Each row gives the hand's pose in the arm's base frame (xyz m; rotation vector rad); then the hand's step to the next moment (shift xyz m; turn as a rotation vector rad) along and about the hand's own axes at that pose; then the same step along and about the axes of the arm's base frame.
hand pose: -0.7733 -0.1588 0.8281 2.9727 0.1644 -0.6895
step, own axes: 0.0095 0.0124 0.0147 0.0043 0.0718 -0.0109
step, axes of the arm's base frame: 0.0036 -0.0131 -0.0166 0.0174 -0.0696 0.0121
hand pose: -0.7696 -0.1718 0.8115 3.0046 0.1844 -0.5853
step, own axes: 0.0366 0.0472 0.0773 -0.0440 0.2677 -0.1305
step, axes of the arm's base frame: 0.0114 -0.0504 -0.0829 0.0430 -0.2570 0.1508
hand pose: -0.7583 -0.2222 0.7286 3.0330 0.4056 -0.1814
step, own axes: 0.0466 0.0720 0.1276 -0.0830 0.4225 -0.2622
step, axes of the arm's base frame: 0.0502 -0.0689 -0.1280 0.0609 -0.4040 0.2954
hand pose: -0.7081 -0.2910 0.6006 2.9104 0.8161 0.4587
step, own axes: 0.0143 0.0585 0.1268 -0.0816 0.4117 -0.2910
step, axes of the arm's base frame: 0.0796 -0.0426 -0.1075 0.0478 -0.3940 0.3214
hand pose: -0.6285 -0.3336 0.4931 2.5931 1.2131 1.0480
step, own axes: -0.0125 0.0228 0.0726 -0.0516 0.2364 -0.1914
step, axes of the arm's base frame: 0.0541 -0.0103 -0.0540 0.0102 -0.2343 0.2004
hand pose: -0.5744 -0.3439 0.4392 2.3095 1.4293 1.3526
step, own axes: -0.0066 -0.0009 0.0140 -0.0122 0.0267 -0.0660
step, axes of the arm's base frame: 0.0085 0.0002 -0.0130 -0.0321 -0.0463 0.0452
